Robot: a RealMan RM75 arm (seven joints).
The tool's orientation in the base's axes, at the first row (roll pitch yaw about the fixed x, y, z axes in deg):
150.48 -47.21 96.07
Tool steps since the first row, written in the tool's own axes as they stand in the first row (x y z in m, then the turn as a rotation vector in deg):
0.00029 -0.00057 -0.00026 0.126 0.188 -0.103
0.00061 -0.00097 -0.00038 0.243 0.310 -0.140
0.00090 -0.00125 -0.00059 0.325 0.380 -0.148
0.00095 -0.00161 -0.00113 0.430 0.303 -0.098
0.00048 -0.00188 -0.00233 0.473 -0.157 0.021
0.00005 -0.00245 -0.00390 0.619 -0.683 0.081
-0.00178 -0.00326 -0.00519 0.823 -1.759 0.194
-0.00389 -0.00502 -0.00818 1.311 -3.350 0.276
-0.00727 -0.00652 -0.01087 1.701 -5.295 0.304
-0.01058 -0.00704 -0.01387 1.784 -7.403 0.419
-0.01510 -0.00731 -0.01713 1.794 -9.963 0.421
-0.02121 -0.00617 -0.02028 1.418 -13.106 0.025
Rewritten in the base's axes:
-0.00065 0.00017 0.00018 0.117 -0.036 0.216
-0.00108 0.00041 0.00035 0.204 -0.015 0.365
-0.00144 0.00054 0.00059 0.257 0.016 0.453
-0.00200 0.00030 0.00083 0.201 0.142 0.475
-0.00272 -0.00077 0.00110 -0.167 0.376 0.282
-0.00386 -0.00199 0.00152 -0.627 0.657 0.178
-0.00501 -0.00390 0.00067 -1.566 1.160 -0.099
-0.00771 -0.00691 0.00030 -3.004 1.971 -0.322
-0.00996 -0.01064 -0.00109 -4.778 2.775 -0.704
-0.01146 -0.01479 -0.00192 -6.640 3.474 -1.416
-0.01276 -0.02001 -0.00340 -8.953 4.167 -2.267
-0.01262 -0.02661 -0.00564 -11.933 4.481 -3.361

